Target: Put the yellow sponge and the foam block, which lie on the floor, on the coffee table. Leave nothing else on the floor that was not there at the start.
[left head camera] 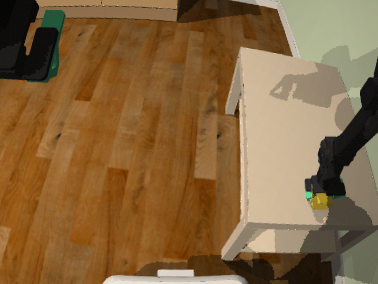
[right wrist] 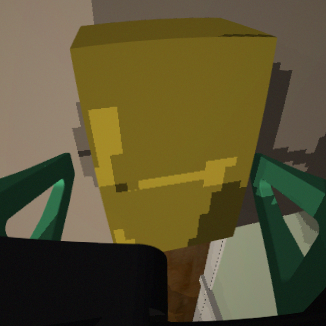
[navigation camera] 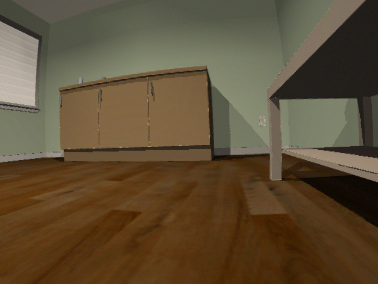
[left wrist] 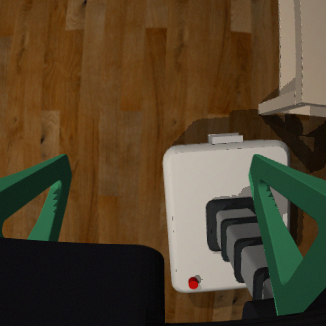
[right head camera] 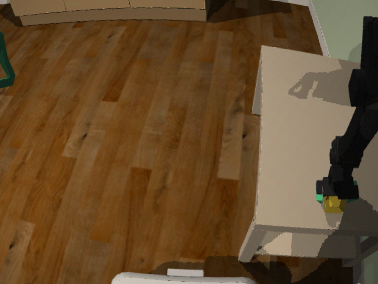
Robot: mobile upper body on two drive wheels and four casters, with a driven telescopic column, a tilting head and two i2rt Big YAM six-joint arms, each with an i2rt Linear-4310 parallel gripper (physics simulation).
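Frame: origin at the left arm's base, x ahead, y left, z up, level; metres.
Seen in the pictures: left gripper, fingertip midpoint: (left head camera: 18, 68) (left wrist: 159, 164); right gripper, fingertip midpoint: (left head camera: 320, 198) (right wrist: 161, 162) (right head camera: 333, 201).
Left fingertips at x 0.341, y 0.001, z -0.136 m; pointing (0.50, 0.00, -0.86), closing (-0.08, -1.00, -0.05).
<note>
A point is followed by its place in that frame.
The yellow sponge (left head camera: 321, 202) {x 0.479, y -0.691, z -0.762 m} (right head camera: 334, 206) {x 0.477, y -0.693, z -0.763 m} (right wrist: 170, 100) {x 0.554, y -0.710, z -0.762 m} is a yellow block at the near end of the pale coffee table (left head camera: 280, 150) {x 0.720, y -0.600, z -0.807 m} (right head camera: 290, 150) {x 0.721, y -0.580, z -0.807 m} (left wrist: 315, 50) {x 0.620, y -0.511, z -0.807 m} (navigation camera: 275, 135) {x 1.288, y -0.559, z -1.038 m}. My right gripper (left head camera: 324, 194) {x 0.507, y -0.708, z -0.791 m} (right head camera: 336, 198) {x 0.507, y -0.708, z -0.791 m} (right wrist: 161, 162) {x 0.507, y -0.708, z -0.791 m} is open around the sponge, which sits slightly skewed between the spread green fingers. Whether the sponge's underside rests fully on the top is hidden. My left gripper (left head camera: 56, 50) (left wrist: 159, 164) {x 0.341, y 0.001, z -0.136 m} is open and empty, high over the floor at the left of the left head view. The foam block does not show in these views.
The white robot base (left head camera: 175, 280) {x 0.305, y -0.222, z -1.004 m} (right head camera: 185, 280) {x 0.303, y -0.228, z -1.002 m} (left wrist: 190, 175) {x 0.205, y -0.069, z -0.997 m} stands near the table's near leg. A wooden cabinet (left head camera: 110, 11) {x 2.340, y 0.272, z -1.191 m} (right head camera: 110, 14) {x 2.367, y 0.535, z -1.199 m} (navigation camera: 135, 115) {x 2.303, y 0.473, z -0.781 m} stands against the far wall. The green wall (left head camera: 320, 25) {x 1.699, y -1.151, z -0.799 m} borders the table's right side. The table has a lower shelf (navigation camera: 330, 160) {x 0.810, y -0.540, z -1.107 m}.
</note>
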